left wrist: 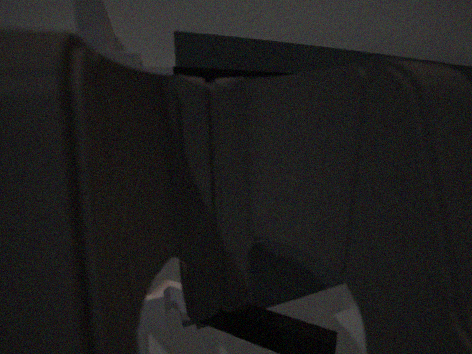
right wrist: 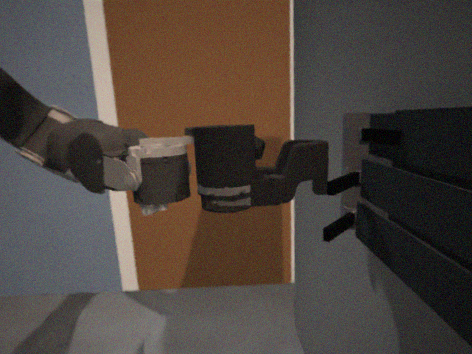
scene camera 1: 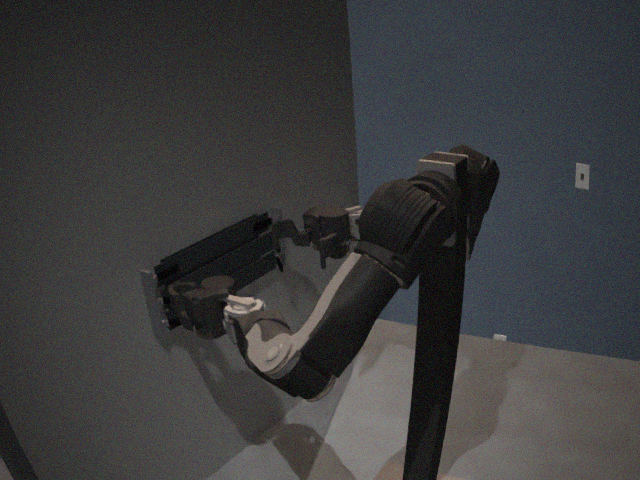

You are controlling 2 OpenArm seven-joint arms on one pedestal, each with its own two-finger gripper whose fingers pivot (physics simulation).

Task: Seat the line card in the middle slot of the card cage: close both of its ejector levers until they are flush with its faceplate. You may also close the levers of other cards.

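Note:
The card cage is mounted on the wall. Its middle line card lies between an upper and a lower card. In the right wrist view, the middle card's near-end lever sticks out from the faceplate. My left gripper is shut and empty, with its fingertips right beside that lever; contact cannot be told. A black lever shows beside the fingertips in the left wrist view. My right gripper is open and empty near the cage's far end. The middle card's far-end lever cannot be made out.
The upper card has its lever lying along the faceplate. The lower card has a lever sticking out just below the middle one. The black pedestal stands behind the arms. An orange panel is behind the left arm.

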